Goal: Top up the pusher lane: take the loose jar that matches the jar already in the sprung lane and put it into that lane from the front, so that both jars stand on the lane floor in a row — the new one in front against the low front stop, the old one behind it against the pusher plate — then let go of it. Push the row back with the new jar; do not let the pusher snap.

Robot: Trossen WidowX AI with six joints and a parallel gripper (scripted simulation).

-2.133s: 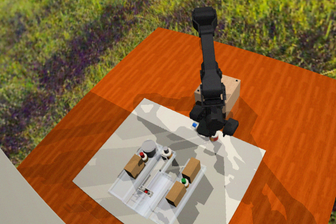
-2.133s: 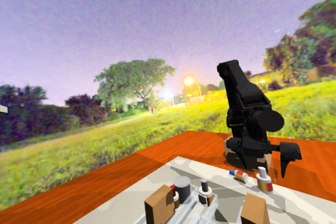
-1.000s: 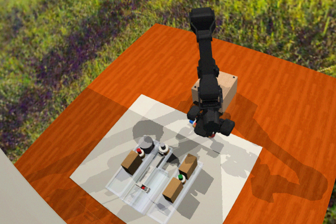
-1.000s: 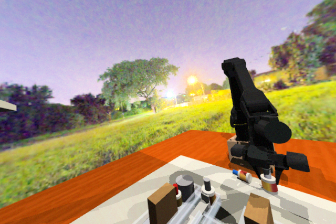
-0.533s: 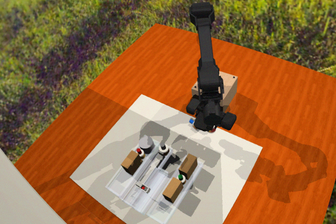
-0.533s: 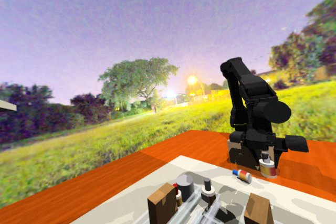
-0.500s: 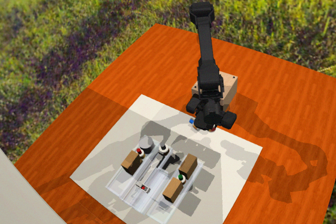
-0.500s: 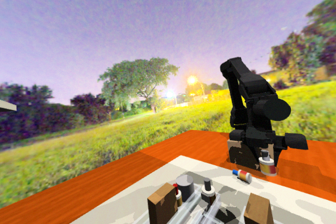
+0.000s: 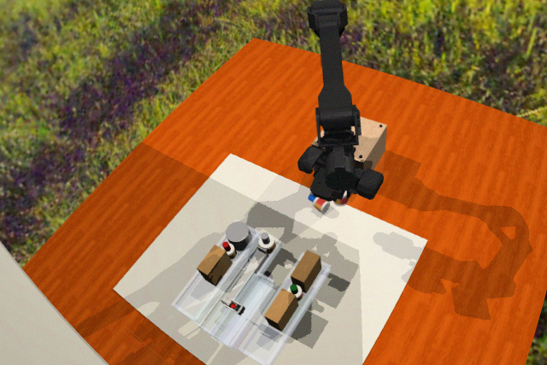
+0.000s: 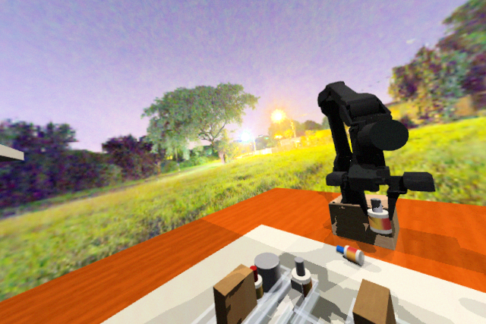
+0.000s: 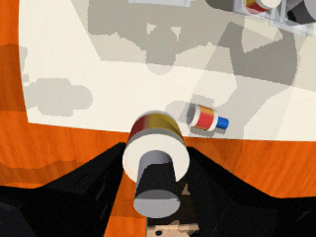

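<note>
Right now my gripper tip is 14 cm short of the grey cylinder, 23 cm to the left of it and 10 cm above it. The rest, counted from my gripper tip: clear lane tray: 28 cm ahead, 15 cm to the right, 11 cm below; then red mark: 32 cm ahead, 14 cm to the right, 6 cm below.
</note>
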